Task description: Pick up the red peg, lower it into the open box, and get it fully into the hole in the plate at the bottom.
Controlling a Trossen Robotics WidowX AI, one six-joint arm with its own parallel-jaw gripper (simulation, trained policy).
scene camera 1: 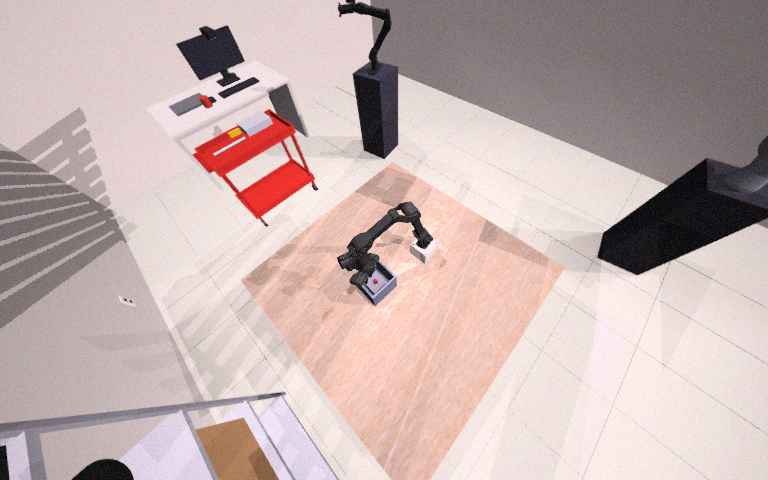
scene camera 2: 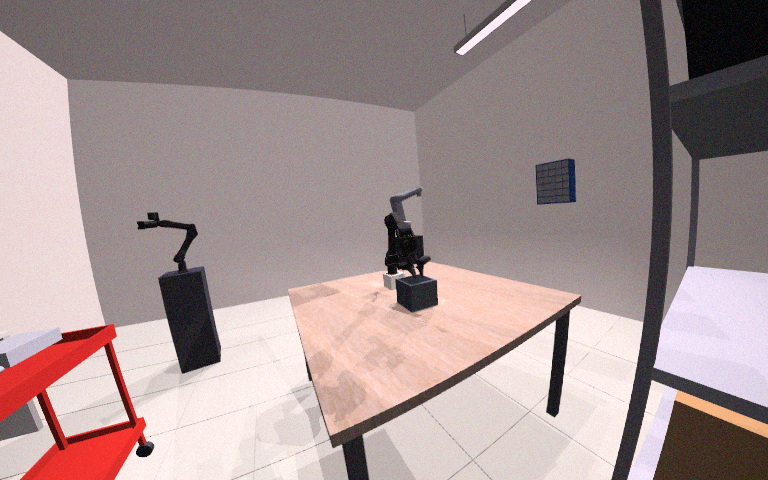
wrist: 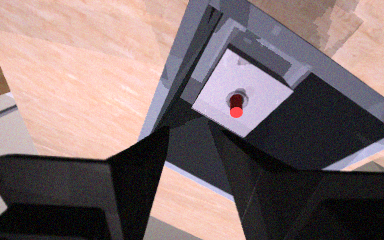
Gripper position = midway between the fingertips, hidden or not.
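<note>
The wrist view shows a light plate (wrist: 262, 90), a grey box (wrist: 324, 124) and my gripper (wrist: 194, 133). Scene camera 2 does not show the light plate, hidden by the grey box.
</note>
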